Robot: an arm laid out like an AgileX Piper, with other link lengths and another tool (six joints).
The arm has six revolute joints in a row. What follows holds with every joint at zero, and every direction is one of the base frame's.
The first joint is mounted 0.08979 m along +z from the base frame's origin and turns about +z.
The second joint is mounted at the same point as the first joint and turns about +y.
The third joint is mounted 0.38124 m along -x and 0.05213 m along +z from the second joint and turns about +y.
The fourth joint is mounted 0.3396 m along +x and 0.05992 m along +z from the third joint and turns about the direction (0.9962, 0, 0.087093).
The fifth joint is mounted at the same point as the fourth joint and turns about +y.
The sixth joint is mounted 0.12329 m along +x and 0.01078 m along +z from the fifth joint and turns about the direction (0.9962, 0, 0.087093).
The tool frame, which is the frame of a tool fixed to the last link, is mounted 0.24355 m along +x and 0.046 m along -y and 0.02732 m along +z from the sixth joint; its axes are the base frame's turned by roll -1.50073, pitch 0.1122 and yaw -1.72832 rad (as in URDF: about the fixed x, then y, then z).
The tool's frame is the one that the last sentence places.
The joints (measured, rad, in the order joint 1, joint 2, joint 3, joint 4, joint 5, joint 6), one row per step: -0.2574, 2.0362, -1.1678, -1.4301, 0.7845, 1.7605; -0.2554, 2.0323, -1.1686, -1.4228, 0.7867, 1.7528; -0.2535, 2.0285, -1.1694, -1.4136, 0.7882, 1.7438; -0.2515, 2.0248, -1.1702, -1.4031, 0.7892, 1.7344; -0.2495, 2.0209, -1.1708, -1.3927, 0.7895, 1.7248; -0.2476, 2.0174, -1.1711, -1.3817, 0.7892, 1.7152; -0.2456, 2.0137, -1.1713, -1.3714, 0.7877, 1.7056; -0.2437, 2.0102, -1.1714, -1.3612, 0.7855, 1.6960; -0.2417, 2.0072, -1.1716, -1.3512, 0.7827, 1.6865; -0.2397, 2.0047, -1.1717, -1.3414, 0.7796, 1.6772; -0.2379, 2.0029, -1.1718, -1.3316, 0.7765, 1.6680; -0.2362, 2.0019, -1.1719, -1.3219, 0.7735, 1.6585; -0.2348, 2.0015, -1.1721, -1.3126, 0.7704, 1.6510; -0.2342, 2.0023, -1.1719, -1.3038, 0.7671, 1.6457
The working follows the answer.
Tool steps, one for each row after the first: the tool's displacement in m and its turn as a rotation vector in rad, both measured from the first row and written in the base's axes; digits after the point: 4 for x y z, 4 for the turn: -0.0002, 0.0011, 0.0019, 0.0006, 0.0009, -0.0003; -0.0006, 0.0024, 0.0032, 0.0027, 0.0023, -0.0008; -0.0010, 0.0040, 0.0041, 0.0060, 0.0038, -0.0014; -0.0013, 0.0057, 0.0049, 0.0097, 0.0052, -0.0013; -0.0017, 0.0076, 0.0051, 0.0144, 0.0069, -0.0012; -0.0016, 0.0097, 0.0053, 0.0194, 0.0083, 0.0004; -0.0013, 0.0119, 0.0053, 0.0247, 0.0096, 0.0026; -0.0008, 0.0142, 0.0049, 0.0305, 0.0111, 0.0054; -0.0002, 0.0165, 0.0042, 0.0364, 0.0128, 0.0085; 0.0003, 0.0188, 0.0031, 0.0426, 0.0151, 0.0114; 0.0006, 0.0211, 0.0016, 0.0487, 0.0184, 0.0145; 0.0009, 0.0232, -0.0002, 0.0552, 0.0207, 0.0164; 0.0006, 0.0250, -0.0030, 0.0624, 0.0227, 0.0167
Tool pose at each row, in the base's axes (x y z in m, rotation vector in rad; rounded; the steps above come from the unrounded poses): 0.5200, -0.4368, -0.0053, 0.6128, -2.5704, 1.4601; 0.5197, -0.4357, -0.0034, 0.6130, -2.5702, 1.4587; 0.5193, -0.4344, -0.0021, 0.6134, -2.5710, 1.4550; 0.5189, -0.4328, -0.0013, 0.6138, -2.5727, 1.4499; 0.5186, -0.4310, -0.0004, 0.6153, -2.5750, 1.4446; 0.5183, -0.4291, -0.0002, 0.6170, -2.5778, 1.4378; 0.5184, -0.4271, 0.0000, 0.6206, -2.5812, 1.4314; 0.5187, -0.4249, 0.0000, 0.6250, -2.5850, 1.4246; 0.5192, -0.4226, -0.0004, 0.6305, -2.5891, 1.4176; 0.5198, -0.4202, -0.0011, 0.6365, -2.5931, 1.4101; 0.5202, -0.4179, -0.0022, 0.6426, -2.5969, 1.4020; 0.5206, -0.4157, -0.0037, 0.6494, -2.5998, 1.3932; 0.5208, -0.4136, -0.0056, 0.6541, -2.6038, 1.3843; 0.5206, -0.4118, -0.0083, 0.6565, -2.6084, 1.3743

